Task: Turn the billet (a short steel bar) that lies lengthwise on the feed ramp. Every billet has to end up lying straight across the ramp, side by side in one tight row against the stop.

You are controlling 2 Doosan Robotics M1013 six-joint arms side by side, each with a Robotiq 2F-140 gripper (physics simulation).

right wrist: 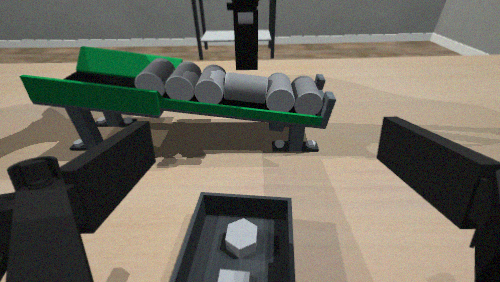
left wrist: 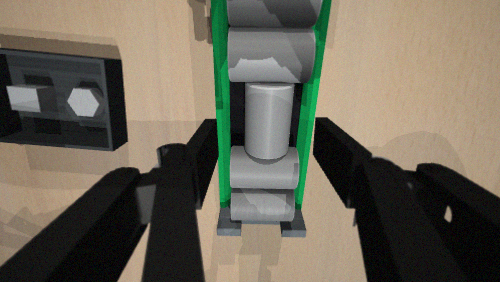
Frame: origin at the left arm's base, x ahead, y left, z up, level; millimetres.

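Where they show: left gripper, fingertip midpoint: [right wrist: 247, 59] [left wrist: 265, 136]; right gripper, fingertip midpoint: [right wrist: 265, 140].
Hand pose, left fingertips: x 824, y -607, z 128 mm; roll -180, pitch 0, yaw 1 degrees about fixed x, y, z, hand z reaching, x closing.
Each offset is from my left fingertips to the top centre of the thing.
The lengthwise billet @(dx +4, dy +3, dz -20 mm) [left wrist: 269, 122] [right wrist: 245, 89], a grey steel cylinder, lies along the feed ramp [left wrist: 309, 120] [right wrist: 90, 95] between its green walls. Two crosswise billets, the nearer one @(dx +2, dy -47, dz -31 mm) [left wrist: 265, 174] [right wrist: 280, 95] and the lower one @(dx +2, dy -86, dz -36 mm) [left wrist: 262, 206] [right wrist: 307, 97], lie between it and the grey stop @(dx +1, dy -111, dz -39 mm) [left wrist: 229, 229] [right wrist: 328, 107]. Uphill, a crosswise billet @(dx +3, dy +53, dz -18 mm) [left wrist: 270, 55] [right wrist: 210, 86] is at its other end, with two more behind it in the right wrist view. My left gripper [left wrist: 265, 136] [right wrist: 247, 59] is open and empty above the lengthwise billet. My right gripper [right wrist: 265, 140] is open and empty, in front of the ramp.
A dark tray @(dx -224, dy +4, dz -93 mm) [left wrist: 114, 105] [right wrist: 291, 240] with a hexagonal piece @(dx -196, dy +2, dz -108 mm) [left wrist: 84, 102] [right wrist: 241, 236] and a square-faced piece @(dx -252, dy +6, dz -99 mm) [left wrist: 25, 98] [right wrist: 233, 276] stands beside the ramp on the wooden table. A shelf unit [right wrist: 235, 36] stands behind the table by the wall.
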